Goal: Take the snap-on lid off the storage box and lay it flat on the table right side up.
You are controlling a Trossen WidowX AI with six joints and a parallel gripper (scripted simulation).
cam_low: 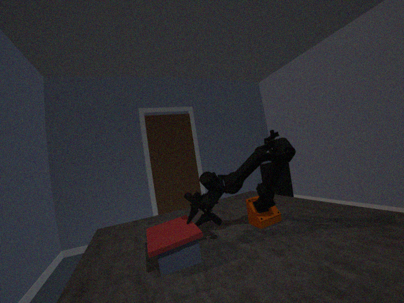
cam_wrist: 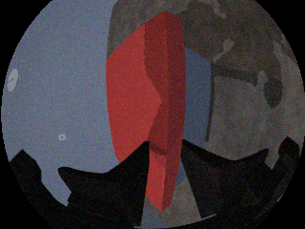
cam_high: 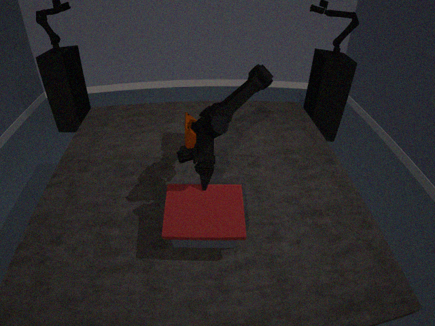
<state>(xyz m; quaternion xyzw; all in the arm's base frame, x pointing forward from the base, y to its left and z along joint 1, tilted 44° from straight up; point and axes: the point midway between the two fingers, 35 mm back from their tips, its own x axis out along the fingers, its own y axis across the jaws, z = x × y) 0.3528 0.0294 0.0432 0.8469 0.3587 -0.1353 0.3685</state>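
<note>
Right now the red lid is 80 mm ahead of my gripper tip. Also, from my gripper tip: blue-grey storage box (70 mm ahead, 60 mm below).
</note>
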